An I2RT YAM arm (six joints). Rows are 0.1 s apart.
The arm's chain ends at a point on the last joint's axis. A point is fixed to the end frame.
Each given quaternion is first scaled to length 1.
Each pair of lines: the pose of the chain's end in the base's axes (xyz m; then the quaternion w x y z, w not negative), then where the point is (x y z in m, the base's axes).
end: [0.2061 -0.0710 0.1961 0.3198 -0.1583 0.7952 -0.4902]
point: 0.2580 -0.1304 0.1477
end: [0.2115 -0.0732 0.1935 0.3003 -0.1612 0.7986 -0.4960]
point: 0.2606 -0.1342 0.1442
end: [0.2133 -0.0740 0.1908 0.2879 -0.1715 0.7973 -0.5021]
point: 0.2611 -0.1360 0.1415
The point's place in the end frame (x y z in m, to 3 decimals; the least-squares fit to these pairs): 0.012 0.018 0.090
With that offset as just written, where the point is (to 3 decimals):
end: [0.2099 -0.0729 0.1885 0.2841 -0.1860 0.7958 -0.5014]
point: 0.258 -0.134 0.139
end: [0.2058 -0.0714 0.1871 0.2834 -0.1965 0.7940 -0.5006]
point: 0.254 -0.132 0.137
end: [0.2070 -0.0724 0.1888 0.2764 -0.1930 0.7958 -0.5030]
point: 0.254 -0.134 0.139
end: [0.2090 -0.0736 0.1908 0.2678 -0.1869 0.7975 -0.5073]
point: 0.255 -0.137 0.141
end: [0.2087 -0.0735 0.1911 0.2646 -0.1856 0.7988 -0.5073]
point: 0.254 -0.137 0.141
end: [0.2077 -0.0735 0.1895 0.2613 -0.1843 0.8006 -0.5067]
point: 0.252 -0.137 0.139
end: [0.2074 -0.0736 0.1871 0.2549 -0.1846 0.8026 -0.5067]
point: 0.251 -0.137 0.136
